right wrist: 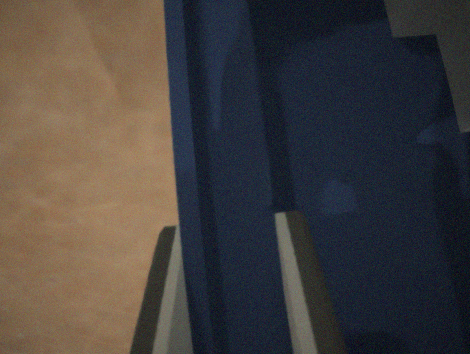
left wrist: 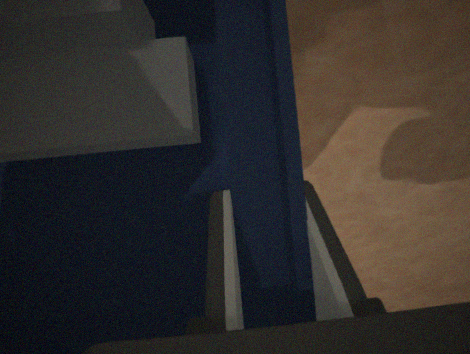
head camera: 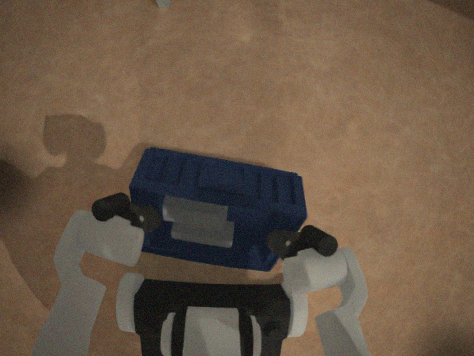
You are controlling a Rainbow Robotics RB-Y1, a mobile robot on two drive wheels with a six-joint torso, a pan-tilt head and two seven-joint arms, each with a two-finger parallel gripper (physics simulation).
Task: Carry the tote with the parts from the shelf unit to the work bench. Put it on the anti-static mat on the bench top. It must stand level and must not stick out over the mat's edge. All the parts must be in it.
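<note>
The blue tote (head camera: pixel 222 180) (left wrist: pixel 255 125) (right wrist: pixel 230 165) hangs between my two arms in front of my body, turned a little in the head camera. Grey block-like parts (head camera: pixel 202 231) (left wrist: pixel 95 100) lie in it; a grey part (right wrist: pixel 430 60) also shows at the top right of the right wrist view. My left gripper (head camera: pixel 150 220) (left wrist: pixel 261 199) is shut on the tote's left end wall, one finger inside and one outside. My right gripper (head camera: pixel 277 242) (right wrist: pixel 234 239) is shut on the opposite end wall in the same way. The shelf unit, the bench and the mat do not show.
Brown floor (head camera: pixel 360 115) (left wrist: pixel 400 240) (right wrist: pixel 80 150) lies around and below the tote. Shadows of the robot fall on it at the left in the head camera. A small pale object (head camera: pixel 162 3) is cut off at the top edge, and a dark area (head camera: pixel 457 7) shows at the top right corner.
</note>
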